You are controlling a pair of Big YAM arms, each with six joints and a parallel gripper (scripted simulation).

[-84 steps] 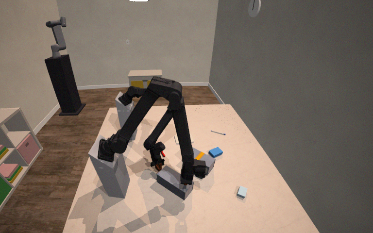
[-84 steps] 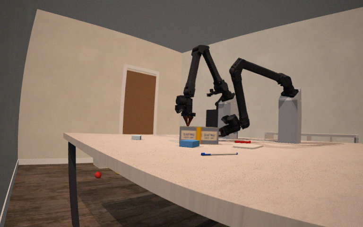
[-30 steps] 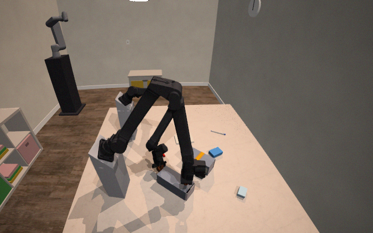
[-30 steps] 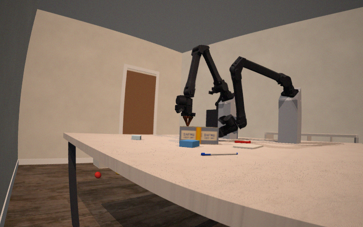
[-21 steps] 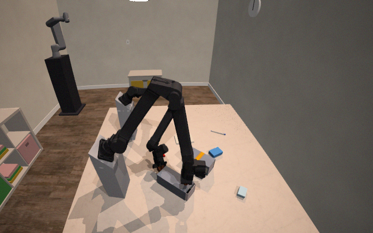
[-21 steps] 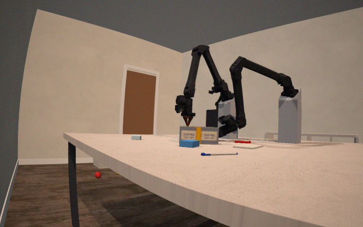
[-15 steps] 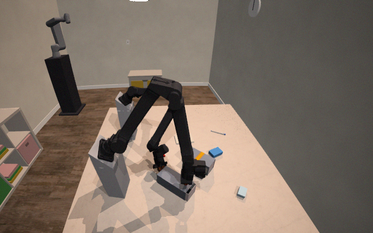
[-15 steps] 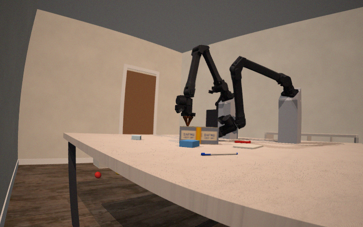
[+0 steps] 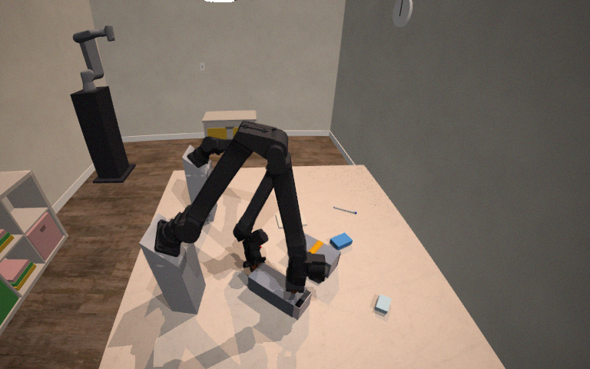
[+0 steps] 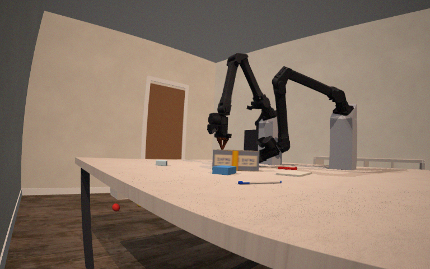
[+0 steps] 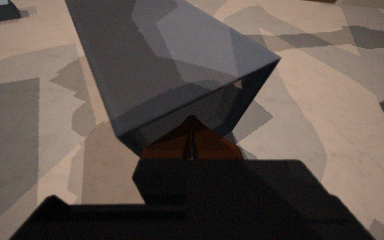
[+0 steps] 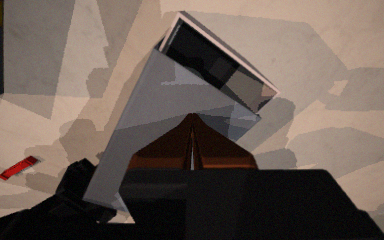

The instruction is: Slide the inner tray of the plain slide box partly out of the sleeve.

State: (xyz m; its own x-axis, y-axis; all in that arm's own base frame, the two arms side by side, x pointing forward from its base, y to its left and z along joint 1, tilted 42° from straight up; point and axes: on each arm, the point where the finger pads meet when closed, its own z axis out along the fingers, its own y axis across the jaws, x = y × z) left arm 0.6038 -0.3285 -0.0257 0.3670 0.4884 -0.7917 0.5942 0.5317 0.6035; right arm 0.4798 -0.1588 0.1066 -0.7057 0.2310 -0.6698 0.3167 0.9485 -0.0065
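The slide box is 80 mm ahead of my left hand, 70 mm to the right of it and 10 mm above it. The rest, counted from my left hand: white pad (190 mm ahead, 430 mm to the left, 30 mm below); red marker (10 mm behind, 270 mm to the left, 30 mm below); light blue block (530 mm ahead, 170 mm to the right, 20 mm below).
The slide box is 5 cm behind my right hand, 5 cm to the left of it and 6 cm below it. From my right hand the other things lie so: white pad (6 cm ahead, 55 cm to the left, 10 cm below); red marker (14 cm behind, 39 cm to the left, 10 cm below); light blue block (40 cm ahead, 5 cm to the right, 10 cm below).
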